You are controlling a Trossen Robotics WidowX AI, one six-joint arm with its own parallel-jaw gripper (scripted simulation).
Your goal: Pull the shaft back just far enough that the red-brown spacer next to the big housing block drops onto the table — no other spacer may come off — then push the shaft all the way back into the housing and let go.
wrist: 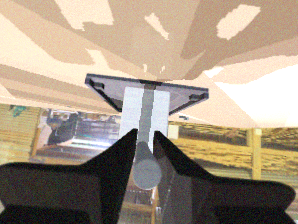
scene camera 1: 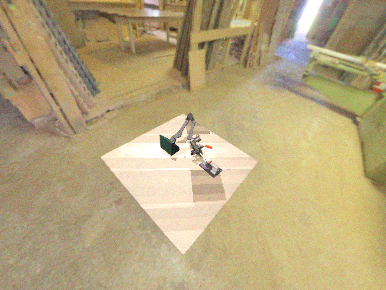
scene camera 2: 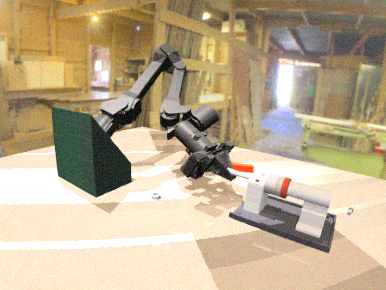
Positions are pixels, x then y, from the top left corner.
Scene:
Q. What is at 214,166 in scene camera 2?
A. My gripper.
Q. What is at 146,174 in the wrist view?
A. A thin shaft.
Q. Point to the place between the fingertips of my gripper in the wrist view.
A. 145,134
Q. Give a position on a housing block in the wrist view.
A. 146,105

